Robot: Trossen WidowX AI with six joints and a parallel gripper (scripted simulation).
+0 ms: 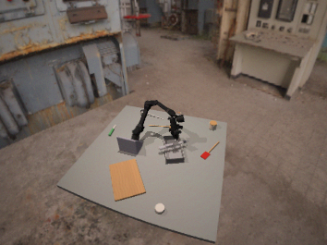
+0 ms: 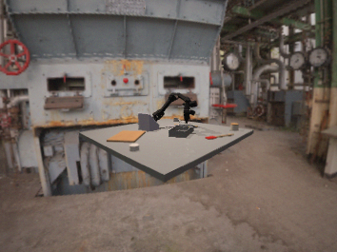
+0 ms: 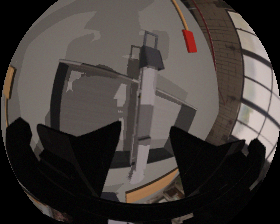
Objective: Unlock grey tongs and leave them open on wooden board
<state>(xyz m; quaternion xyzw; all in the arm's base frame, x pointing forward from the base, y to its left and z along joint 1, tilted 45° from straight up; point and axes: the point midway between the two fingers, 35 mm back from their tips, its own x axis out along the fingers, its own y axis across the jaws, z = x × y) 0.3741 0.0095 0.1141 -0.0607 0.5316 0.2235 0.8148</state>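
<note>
Right now the grey tongs is 3 cm below my gripper tip and 2 cm to the right of it. Round my gripper tip: red spatula 32 cm ahead, 9 cm below; grey roasting tin 7 cm below, 5 cm to the right, 2 cm behind; jar 37 cm to the left, 35 cm ahead, 6 cm below.
</note>
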